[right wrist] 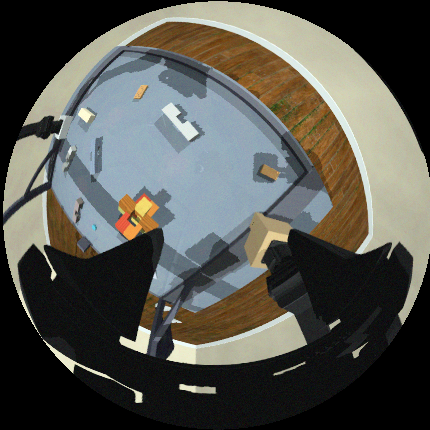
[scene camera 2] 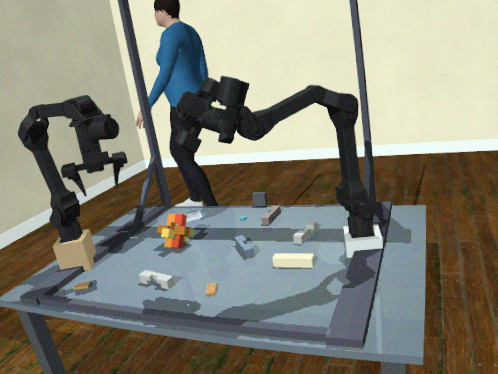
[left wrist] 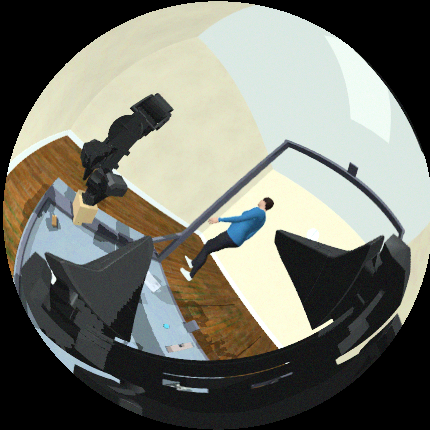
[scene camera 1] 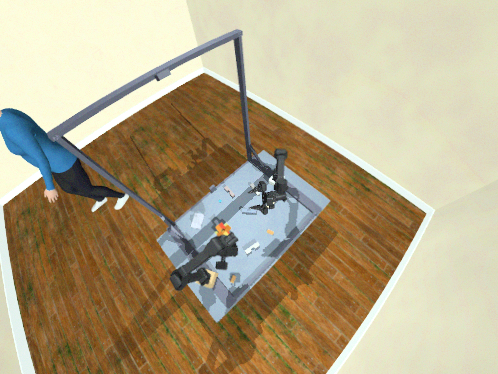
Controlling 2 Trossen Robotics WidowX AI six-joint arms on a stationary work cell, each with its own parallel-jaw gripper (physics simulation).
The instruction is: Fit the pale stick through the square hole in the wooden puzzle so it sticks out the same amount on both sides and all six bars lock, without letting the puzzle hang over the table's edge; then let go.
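Frame: origin at the left arm's base, x ahead, y left, z up, level; metres.
Seen in the pictures: left gripper, between the fingertips: [left wrist: 213, 239] [scene camera 1: 248, 200]; right gripper, between the fingertips: [right wrist: 228, 235] [scene camera 2: 101, 192] [left wrist: 87, 191]; left arm's base, origin of its link: [right wrist: 58, 126] [scene camera 2: 362, 232] [scene camera 1: 276, 178]; right arm's base, origin of its link: [right wrist: 277, 252] [scene camera 2: 71, 237] [left wrist: 87, 199] [scene camera 1: 205, 277].
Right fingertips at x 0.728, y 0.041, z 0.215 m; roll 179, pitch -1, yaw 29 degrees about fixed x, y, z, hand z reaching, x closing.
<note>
Offsets run from my right fingertips to a thing's top centre. Level surfaces: height alone.
The wooden puzzle, a cross of red, orange, yellow and brown bars [scene camera 1: 222, 229] [scene camera 2: 175, 231] [right wrist: 142, 206], stands on the table {dz -0.265 m} [scene camera 2: 400, 300], well in from its edges. A dark gap shows among its bars in the right wrist view; I cannot tell its depth. The pale cream stick {dx -0.531, dy +0.025, dz -0.237 m} [scene camera 2: 293, 260] [right wrist: 86, 115] lies flat, apart from the puzzle, right of centre in scene camera 2. My left gripper [scene camera 1: 251, 199] [left wrist: 213, 239] is open and empty, high above the table, pointing toward the frame side. My right gripper [scene camera 2: 101, 190] [right wrist: 228, 235] is open and empty, above the table's left part, pointing down.
Notched pieces lie about: white {dx -0.144, dy +0.082, dz -0.237 m} [scene camera 2: 156, 279] [right wrist: 180, 121], blue-grey {dx -0.373, dy -0.091, dz -0.238 m} [scene camera 2: 245, 246], light grey {dx -0.562, dy -0.155, dz -0.237 m} [scene camera 2: 305, 232] and brownish {dx -0.434, dy -0.328, dz -0.237 m} [scene camera 2: 270, 215]. Two small orange blocks {dx -0.317, dy +0.132, dz -0.257 m} [scene camera 2: 211, 289] {dx +0.105, dy +0.082, dz -0.257 m} [scene camera 2: 82, 286] lie nearer the front. A white sheet {dx -0.091, dy -0.403, dz -0.259 m} [scene camera 1: 197, 220] lies behind the puzzle. A person [scene camera 2: 182, 60] stands beyond the table.
</note>
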